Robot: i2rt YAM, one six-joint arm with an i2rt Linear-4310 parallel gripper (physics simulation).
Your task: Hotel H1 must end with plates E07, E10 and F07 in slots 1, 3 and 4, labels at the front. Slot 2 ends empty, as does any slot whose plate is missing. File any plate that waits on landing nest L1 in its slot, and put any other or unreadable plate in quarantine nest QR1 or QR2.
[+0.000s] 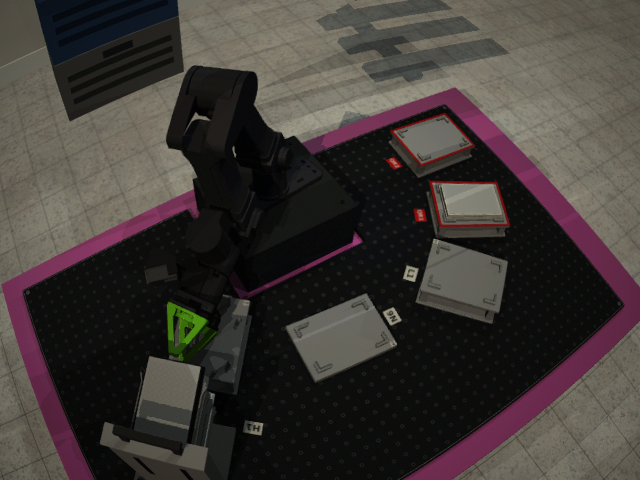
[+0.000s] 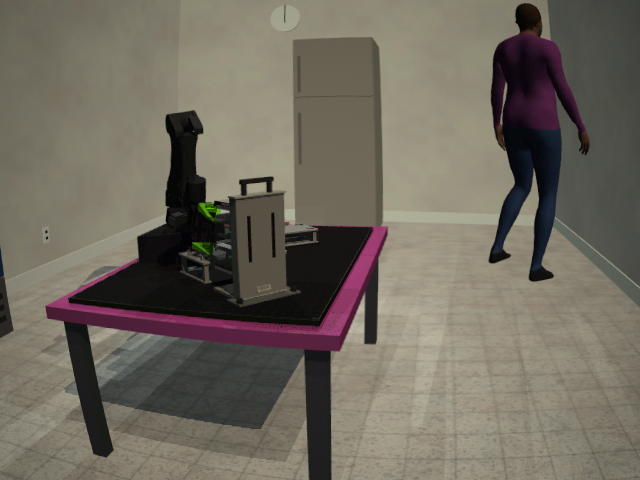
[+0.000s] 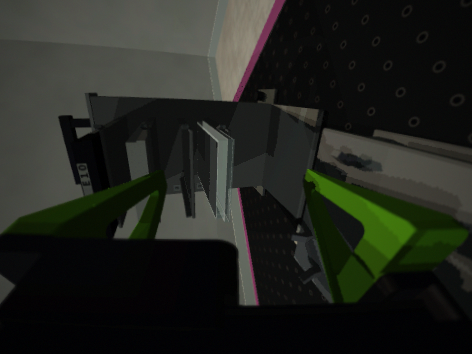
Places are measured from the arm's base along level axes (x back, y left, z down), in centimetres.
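Pixels of known places: gripper, between the fingertips: [image 1: 177, 358] [image 2: 212, 238] [image 3: 235, 177]; arm's base, origin of its link: [image 1: 270, 191] [image 2: 180, 227].
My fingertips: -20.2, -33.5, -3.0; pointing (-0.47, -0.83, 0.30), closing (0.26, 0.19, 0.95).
Note:
For each thing: its top centre in the pictures, then the offset to it from my fingertips, as dx, dy, dz. "spot": a spot on its surface instead.
- dark plate labelled E10, centre of its top: [image 3: 104, 168] [image 1: 166, 399] -9.3, -6.0, -10.8
- light grey plate, centre of its top: [image 3: 140, 166] -9.4, -6.0, -7.2
- clear-looking plate, centre of its top: [image 3: 204, 163] -9.4, -6.0, -0.1
- pale plate, centre of its top: [image 1: 471, 199] -2.9, +67.4, +6.9
- QR1, a spot on its surface: [image 1: 437, 219] spot: -1.4, +58.5, +8.6
- L1, centre of its top: [image 1: 467, 273] [image 2: 289, 226] -14.8, +53.0, +6.7
- QR2, centre of its top: [image 1: 434, 136] +15.2, +74.9, +7.7
- flat nest marked N6, centre of its top: [image 1: 342, 334] -8.3, +27.8, +10.5
- handle, a spot on its surface: [image 2: 255, 180] spot: -14.7, -12.7, -16.6
Hotel H1 [image 1: 195, 458] [image 2: 261, 248] [image 3: 285, 165] stands at the table's near left. A dark plate labelled E10 [image 3: 82, 175] is at its top. Below it are a light grey plate [image 3: 138, 156] and, past a shelf, a clear-looking plate [image 3: 223, 170]; their labels are not readable and I cannot tell the slot numbers. My gripper [image 1: 178, 356] [image 2: 214, 230] [image 3: 235, 177] is open, rolled sideways, its fingers one above the other at the hotel's open side, with no plate between them. A pale plate [image 1: 471, 200] lies on QR1 [image 1: 437, 219]. L1 [image 1: 465, 273] and QR2 [image 1: 433, 140] hold no plate.
A grey stand [image 1: 227, 356] [image 2: 208, 273] is low beside the hotel, under the gripper. A flat nest marked N6 [image 1: 341, 338] lies mid-table. A handle [image 2: 255, 180] rises above the hotel. A person [image 2: 527, 87] is beyond the table.

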